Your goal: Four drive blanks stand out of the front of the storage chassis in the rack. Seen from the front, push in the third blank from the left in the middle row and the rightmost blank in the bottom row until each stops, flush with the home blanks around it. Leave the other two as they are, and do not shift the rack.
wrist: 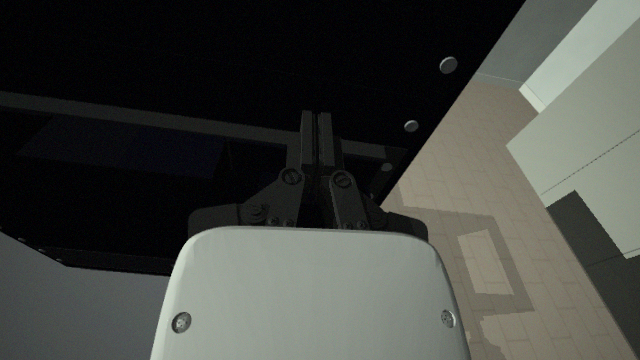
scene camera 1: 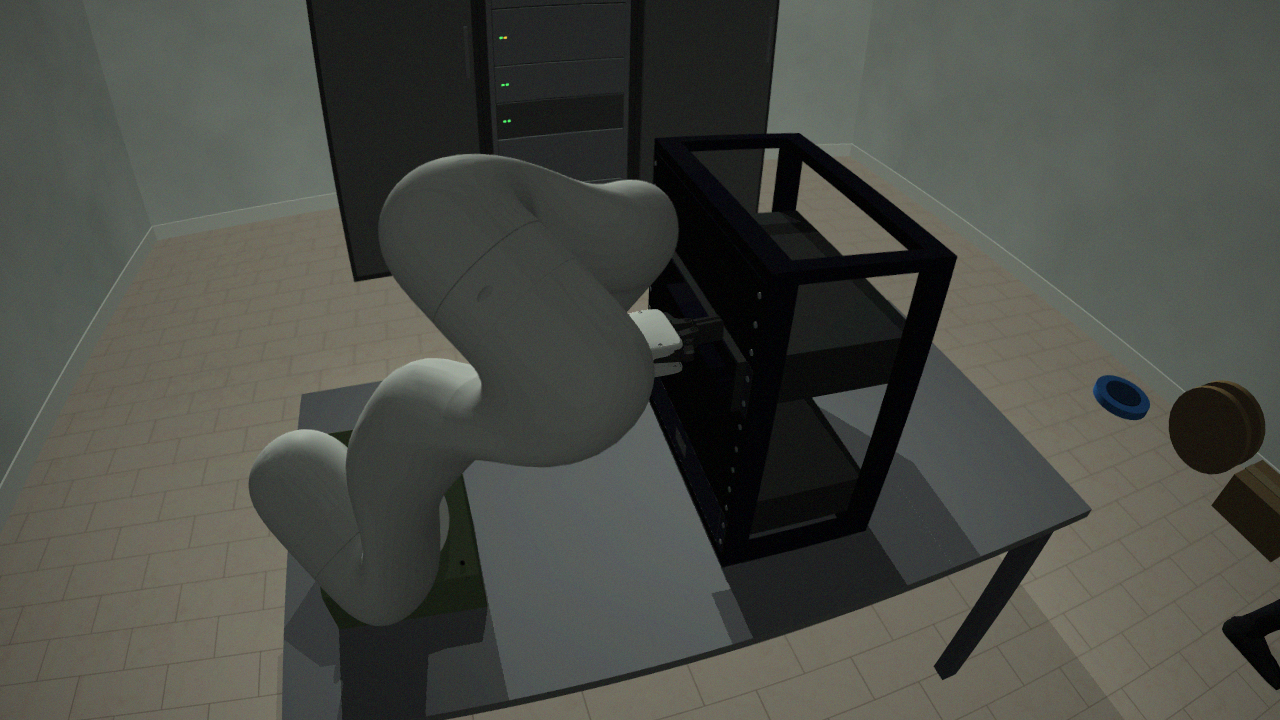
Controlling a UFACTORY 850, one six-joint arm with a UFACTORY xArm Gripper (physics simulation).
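Observation:
The black rack [scene camera 1: 766,429] [wrist: 430,95] stands on the table, its front turned toward the arm. Inside it, the dark body of the upper chassis [scene camera 1: 841,362] shows through the open side in the scene view. My gripper [scene camera 1: 714,328] [wrist: 313,129] is shut and empty. Its fingertips are at the dark rack front, near the side with the round screws, and overlap a grey horizontal strip [wrist: 150,120] in the wrist view. A dark blue surface [wrist: 125,147] shows below that strip. The front is too dark to tell the single drive blanks apart; whether the fingertips touch one cannot be told.
The grey table [scene camera 1: 581,573] carries the rack and the arm's green base plate [scene camera 1: 465,573]. A lower dark unit [scene camera 1: 805,497] sits low in the rack. A tall cabinet [scene camera 1: 402,134] stands behind. A blue ring [scene camera 1: 1102,408] and round brown objects [scene camera 1: 1208,428] are off the table's right side.

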